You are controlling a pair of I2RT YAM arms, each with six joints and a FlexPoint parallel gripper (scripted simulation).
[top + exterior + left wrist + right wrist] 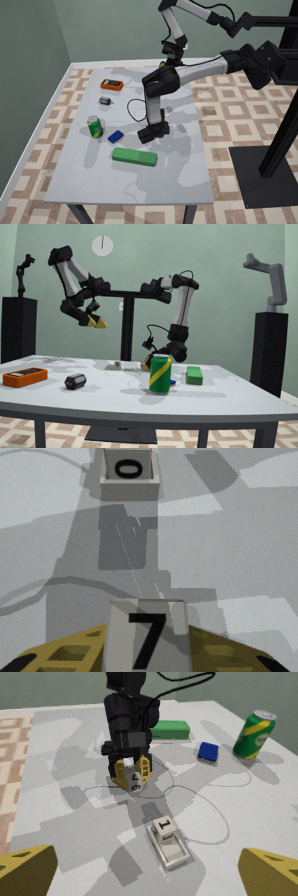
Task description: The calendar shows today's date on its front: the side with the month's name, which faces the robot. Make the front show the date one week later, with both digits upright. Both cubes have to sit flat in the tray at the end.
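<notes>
My left hand is 3 cm short of the pale calendar tray, 14 cm to the left of it and 1 cm above it. Also, from my left hand: orange multimeter: 36 cm ahead, 38 cm to the right; blue block: 23 cm ahead, 9 cm to the left, 1 cm below; dark grey object: 35 cm ahead, 19 cm to the right.
</notes>
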